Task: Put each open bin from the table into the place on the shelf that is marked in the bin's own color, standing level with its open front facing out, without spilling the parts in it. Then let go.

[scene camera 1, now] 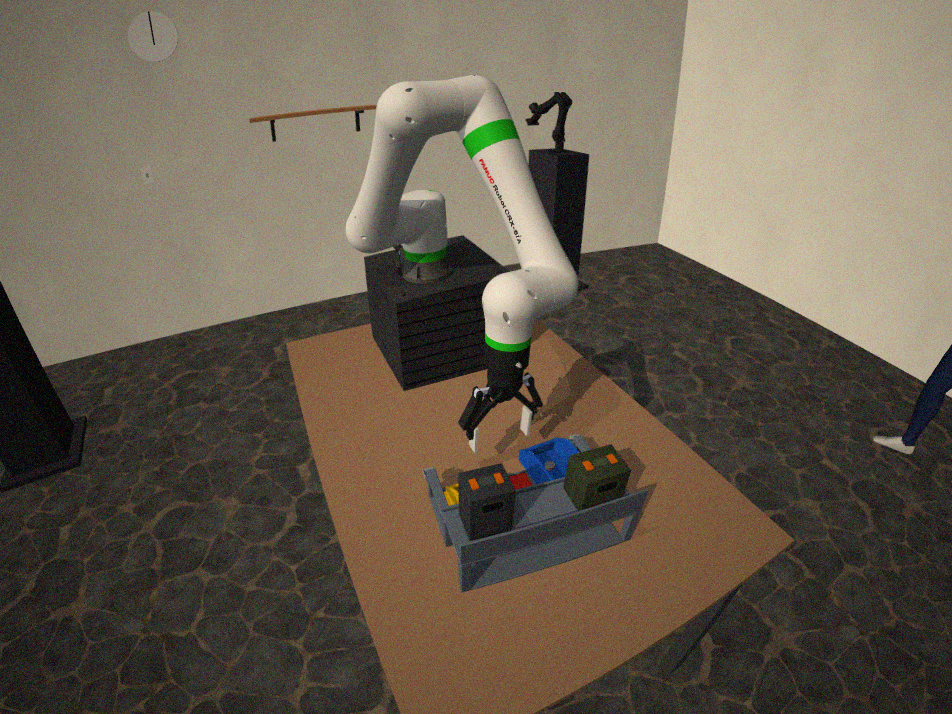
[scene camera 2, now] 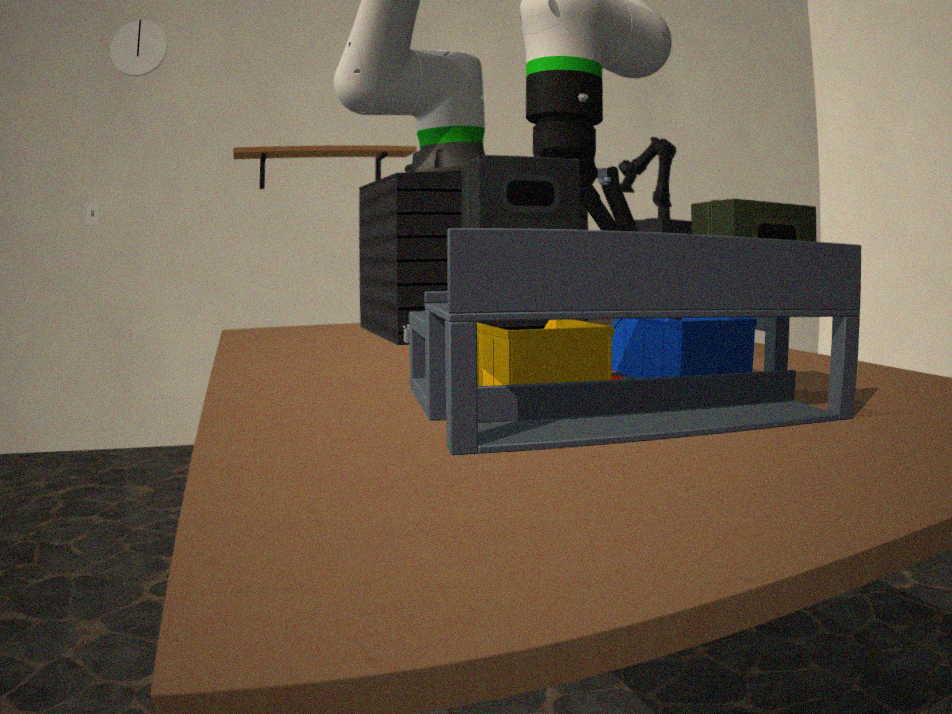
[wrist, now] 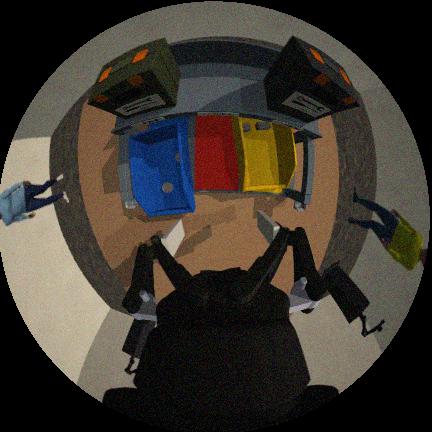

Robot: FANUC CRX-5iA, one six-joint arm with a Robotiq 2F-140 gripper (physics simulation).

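Seen in the pictures: gripper, fingertip midpoint: [scene camera 1: 499,440] [wrist: 219,222]; arm's base, link origin: [scene camera 1: 427,272] [scene camera 2: 452,175].
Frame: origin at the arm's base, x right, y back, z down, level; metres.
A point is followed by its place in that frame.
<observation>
A blue bin [scene camera 1: 542,464] {x 0.018, y -0.584, z 0.290 m} [scene camera 2: 715,347] {x 0.040, y -0.713, z 0.250 m} [wrist: 150,172] {x -0.022, y -0.648, z 0.290 m} with small round parts stands at the left of the shelf [scene camera 1: 538,541] {x 0.223, y -0.807, z 0.192 m} [scene camera 2: 653,276] {x 0.215, y -0.810, z 0.174 m} [wrist: 308,172] {x 0.295, y -0.571, z 0.217 m} in the wrist view, its front reaching further out than the yellow bin's. The yellow bin [scene camera 1: 450,495] {x 0.266, y -0.562, z 0.267 m} [scene camera 2: 557,357] {x 0.240, y -0.714, z 0.246 m} [wrist: 262,160] {x 0.230, y -0.605, z 0.293 m} stands at the right, with grey parts at its back. Between them lies a flat red marked place [scene camera 1: 521,481] {x 0.091, y -0.595, z 0.296 m} [wrist: 215,155] {x 0.130, y -0.637, z 0.296 m}; no red bin shows in the wrist view. My gripper [scene camera 1: 499,439] {x 0.105, y -0.520, z 0.212 m} [wrist: 219,222] {x 0.105, y -0.520, z 0.212 m} is open and empty, above and in front of the shelf. The marks under both bins are hidden.
A dark case [scene camera 1: 485,511] {x 0.298, y -0.742, z 0.116 m} [scene camera 2: 530,219] {x 0.286, y -0.745, z 0.131 m} [wrist: 305,87] {x 0.241, y -0.683, z 0.116 m} and an olive green case [scene camera 1: 598,484] {x 0.088, y -0.809, z 0.118 m} [scene camera 2: 730,221] {x 0.111, y -0.797, z 0.125 m} [wrist: 145,80] {x 0.078, y -0.729, z 0.122 m} stand on the shelf's upper level. The shelf stands on the brown table [scene camera 1: 369,430] {x 0.318, y -0.223, z 0.303 m} [scene camera 2: 346,522] {x 0.476, y -0.866, z 0.302 m}. Two people [wrist: 17,200] [wrist: 406,245] show at the sides of the wrist view.
</observation>
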